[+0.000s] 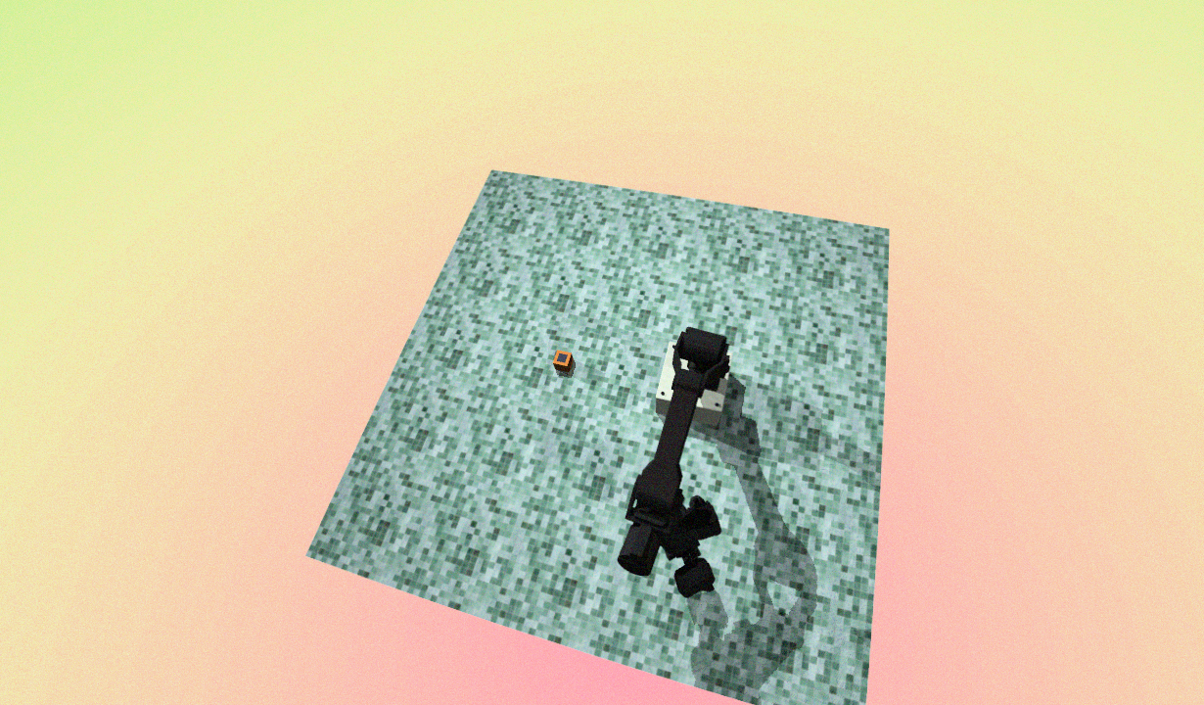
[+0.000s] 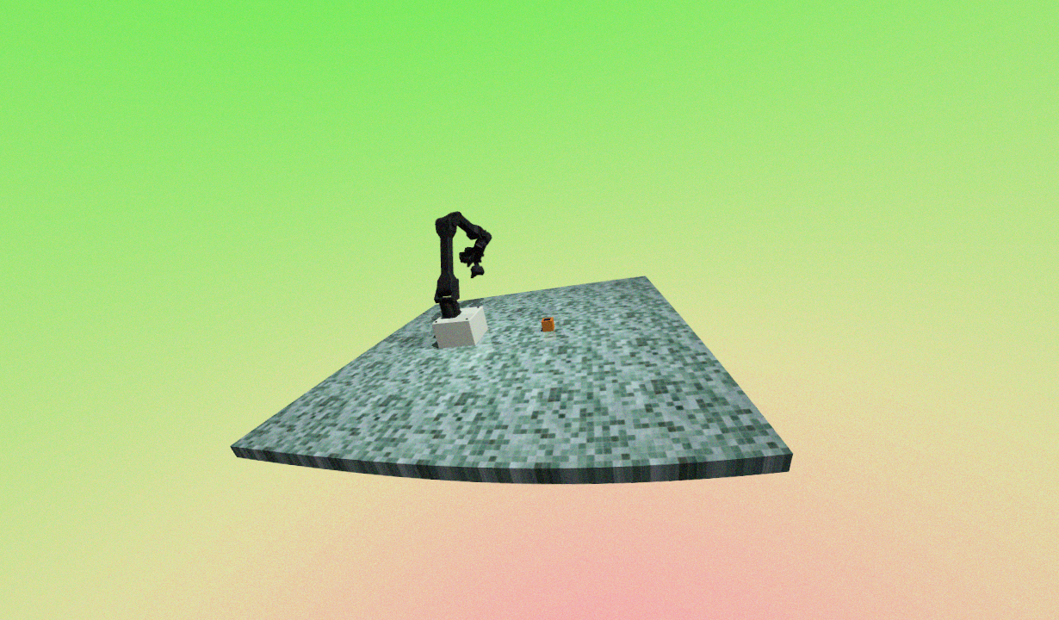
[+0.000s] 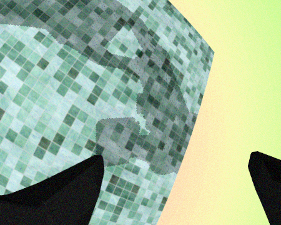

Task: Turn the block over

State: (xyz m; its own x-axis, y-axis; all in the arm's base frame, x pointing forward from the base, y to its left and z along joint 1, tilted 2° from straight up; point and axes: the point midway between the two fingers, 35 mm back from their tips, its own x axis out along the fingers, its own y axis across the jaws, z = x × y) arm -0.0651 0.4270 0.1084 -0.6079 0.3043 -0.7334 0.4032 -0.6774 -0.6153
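My gripper tip is 460 mm short of the block, 420 mm to the left of it and 170 mm above it.
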